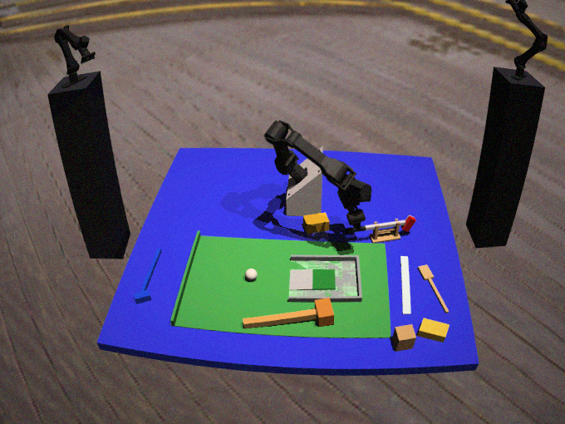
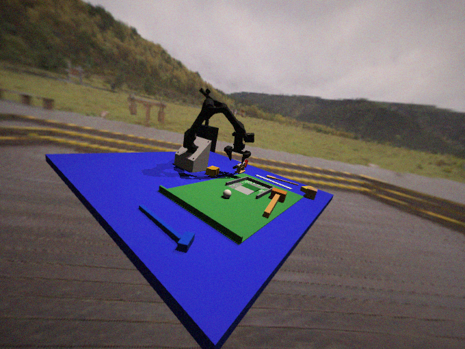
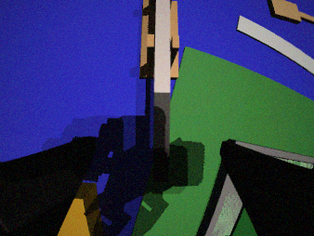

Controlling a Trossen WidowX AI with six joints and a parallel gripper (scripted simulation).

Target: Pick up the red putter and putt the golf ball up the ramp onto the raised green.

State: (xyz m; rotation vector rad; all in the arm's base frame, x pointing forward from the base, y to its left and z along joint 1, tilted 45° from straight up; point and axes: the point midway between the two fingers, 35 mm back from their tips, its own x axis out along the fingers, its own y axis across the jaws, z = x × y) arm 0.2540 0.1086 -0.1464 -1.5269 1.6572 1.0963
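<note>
Now: the red putter 20 mm behind my gripper tip, 110 mm to the left of it and 40 mm below it. Round my gripper tip: yellow block (90 mm behind, 140 mm to the right, 80 mm below); then wooden stand (20 mm behind, 130 mm to the left, 60 mm below); then white bar (250 mm ahead, 170 mm to the left, 100 mm below).
</note>
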